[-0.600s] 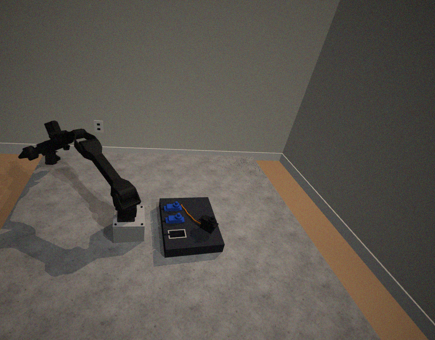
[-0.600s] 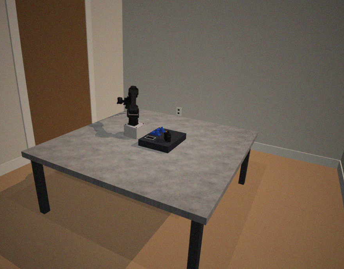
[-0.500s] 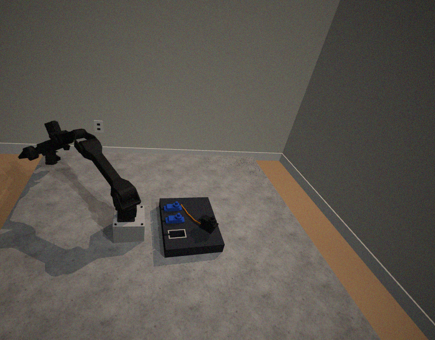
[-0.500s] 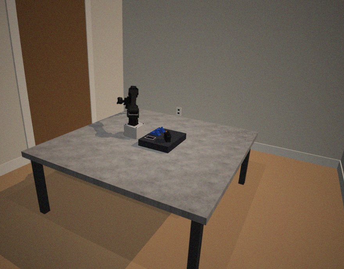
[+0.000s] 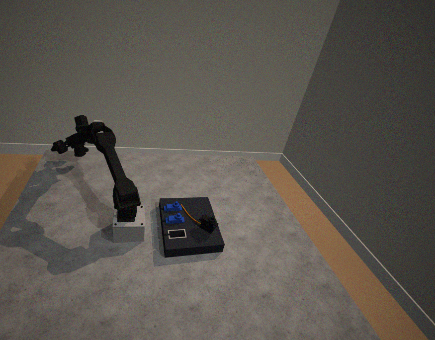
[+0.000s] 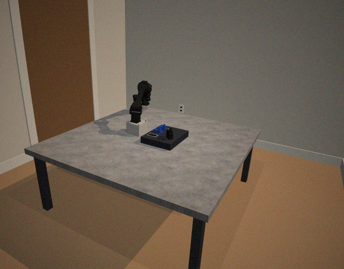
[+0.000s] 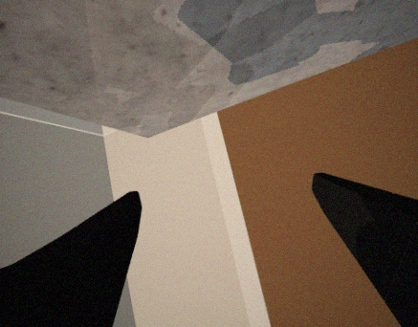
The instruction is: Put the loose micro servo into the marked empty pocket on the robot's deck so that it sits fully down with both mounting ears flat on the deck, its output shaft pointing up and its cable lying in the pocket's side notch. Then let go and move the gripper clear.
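Now: the dark deck 640 mm ahead of my gripper tip, 570 mm to the right of it and 50 mm below it.
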